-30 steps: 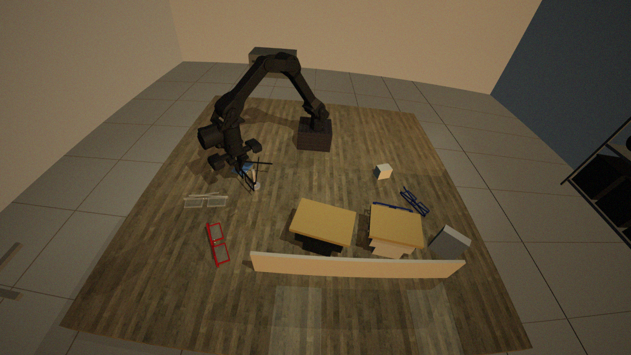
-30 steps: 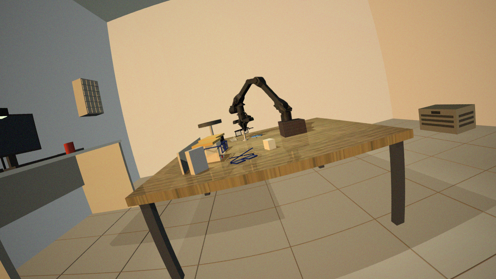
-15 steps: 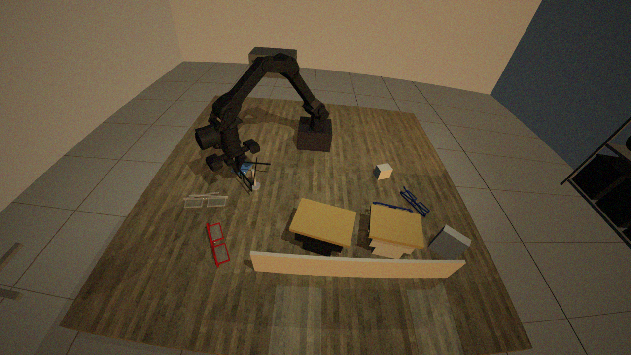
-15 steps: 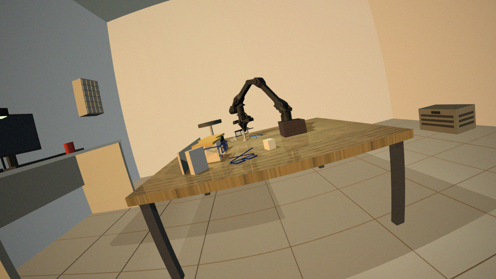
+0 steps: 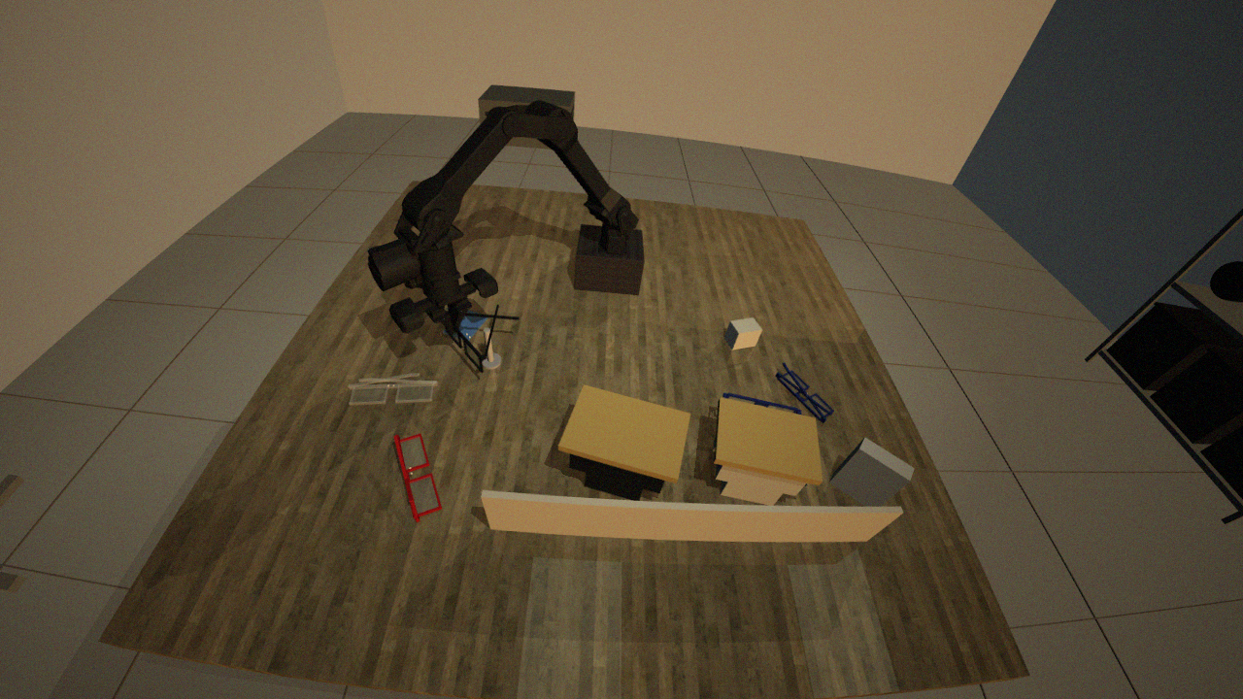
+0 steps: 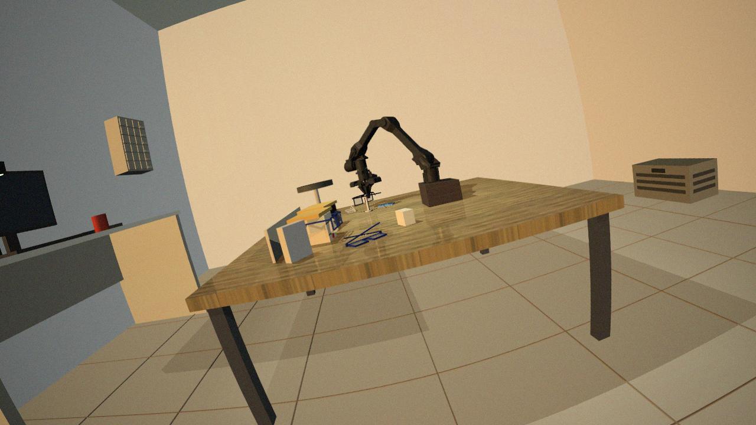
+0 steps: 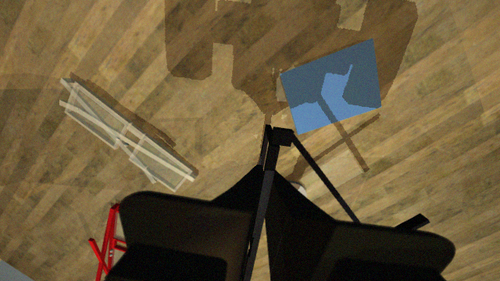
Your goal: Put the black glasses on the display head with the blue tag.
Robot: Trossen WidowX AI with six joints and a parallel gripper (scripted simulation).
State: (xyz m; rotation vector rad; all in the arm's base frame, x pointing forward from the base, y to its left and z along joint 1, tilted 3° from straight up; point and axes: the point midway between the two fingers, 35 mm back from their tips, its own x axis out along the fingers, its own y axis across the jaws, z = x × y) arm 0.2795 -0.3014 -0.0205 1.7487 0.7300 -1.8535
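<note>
My gripper tip is 20 mm short of the peg stand, 70 mm to the right of it and 30 mm above it. From my gripper tip the other things lie so: small cube: 90 mm behind, 590 mm to the left, 30 mm below; blue block: 80 mm behind, 50 mm below; long tan board: 350 mm ahead, 430 mm to the left.
</note>
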